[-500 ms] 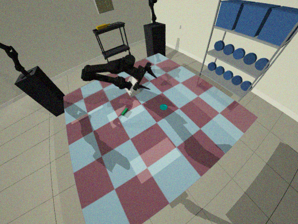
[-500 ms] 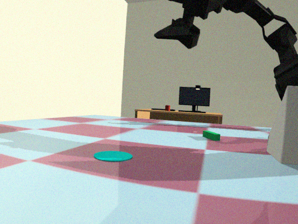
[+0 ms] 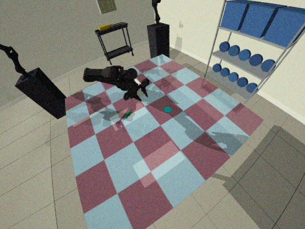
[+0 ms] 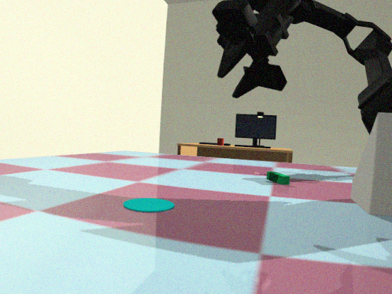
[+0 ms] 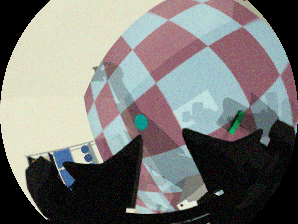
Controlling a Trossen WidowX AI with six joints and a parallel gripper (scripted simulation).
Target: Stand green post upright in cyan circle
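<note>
Right now my gripper tip is 8 cm past the green post, 14 cm to the left of it and 16 cm above it. From my gripper tip the other things lie so: cyan circle (5 cm ahead, 14 cm to the left, 16 cm below).
</note>
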